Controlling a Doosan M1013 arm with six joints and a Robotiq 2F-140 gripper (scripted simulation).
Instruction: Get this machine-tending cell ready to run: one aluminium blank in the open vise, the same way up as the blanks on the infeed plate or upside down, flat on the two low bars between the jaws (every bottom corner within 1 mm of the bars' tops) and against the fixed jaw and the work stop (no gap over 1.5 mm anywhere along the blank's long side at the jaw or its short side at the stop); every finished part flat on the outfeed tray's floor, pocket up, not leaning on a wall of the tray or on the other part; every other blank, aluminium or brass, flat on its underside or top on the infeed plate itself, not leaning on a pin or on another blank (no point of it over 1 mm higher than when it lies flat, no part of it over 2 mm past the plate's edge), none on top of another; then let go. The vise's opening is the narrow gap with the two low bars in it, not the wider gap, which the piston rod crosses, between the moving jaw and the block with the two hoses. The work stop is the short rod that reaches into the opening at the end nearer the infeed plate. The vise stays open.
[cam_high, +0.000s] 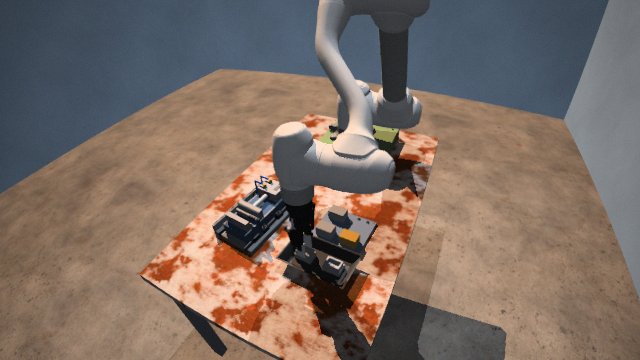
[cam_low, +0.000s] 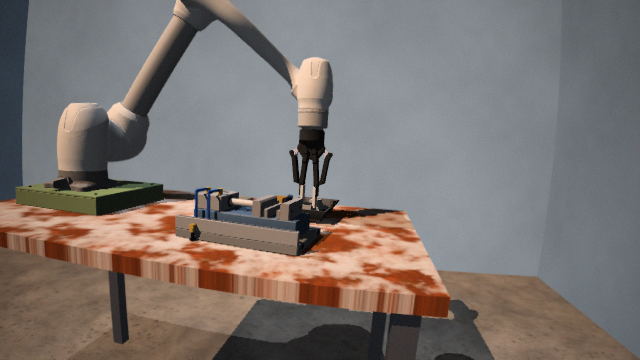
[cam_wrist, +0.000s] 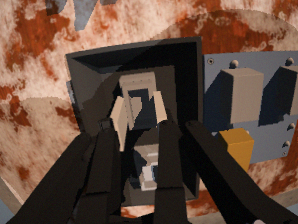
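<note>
Now: the infeed plate 17 cm behind my hand, 6 cm to the left of it and 7 cm below it. Round my hand: brass blank: 12 cm behind, 10 cm to the left, 4 cm below; vise: 9 cm behind, 25 cm to the right, 3 cm below; aluminium blank: 12 cm behind, 1 cm to the left, 4 cm below.
</note>
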